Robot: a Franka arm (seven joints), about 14 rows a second.
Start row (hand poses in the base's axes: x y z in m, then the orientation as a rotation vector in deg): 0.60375 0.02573 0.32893 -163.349 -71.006 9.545
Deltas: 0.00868 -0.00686 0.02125 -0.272 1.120 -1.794; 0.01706 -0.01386 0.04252 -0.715 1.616 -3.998; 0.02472 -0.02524 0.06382 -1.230 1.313 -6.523; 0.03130 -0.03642 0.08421 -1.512 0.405 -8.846; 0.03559 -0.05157 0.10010 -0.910 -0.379 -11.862; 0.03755 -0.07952 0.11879 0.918 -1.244 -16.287; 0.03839 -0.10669 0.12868 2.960 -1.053 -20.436; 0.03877 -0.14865 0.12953 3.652 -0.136 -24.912
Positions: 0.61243 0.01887 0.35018 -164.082 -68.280 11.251; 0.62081 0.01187 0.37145 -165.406 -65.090 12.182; 0.62847 0.00049 0.39275 -167.258 -61.545 12.033; 0.63505 -0.01069 0.41314 -169.022 -58.297 10.878; 0.63934 -0.02584 0.42903 -170.191 -53.783 9.273; 0.64130 -0.05379 0.44772 -170.710 -46.942 6.710; 0.64214 -0.08096 0.45761 -170.210 -40.411 5.522; 0.64252 -0.12292 0.45846 -170.441 -33.545 6.178
